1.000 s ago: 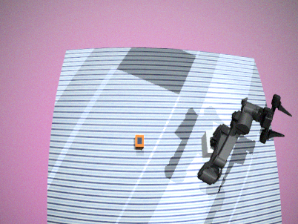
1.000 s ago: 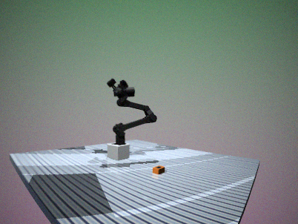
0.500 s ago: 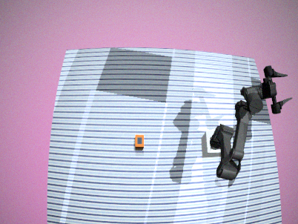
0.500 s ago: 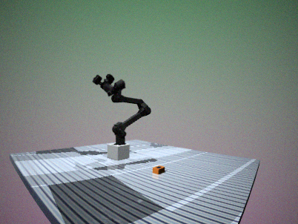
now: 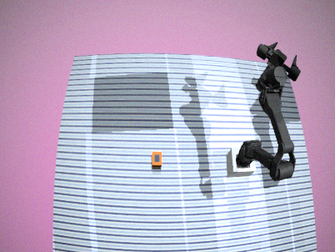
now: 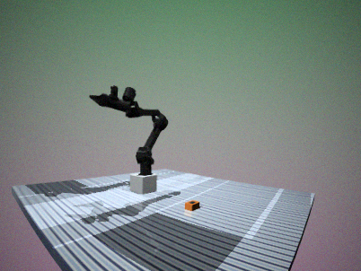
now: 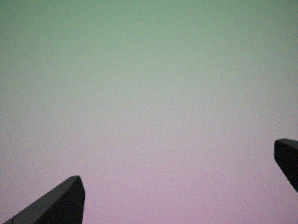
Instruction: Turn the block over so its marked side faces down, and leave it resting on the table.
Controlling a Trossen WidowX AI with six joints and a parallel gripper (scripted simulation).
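Now: the orange block 48 cm ahead of my gripper tip, 27 cm to the left of it and 49 cm below it.
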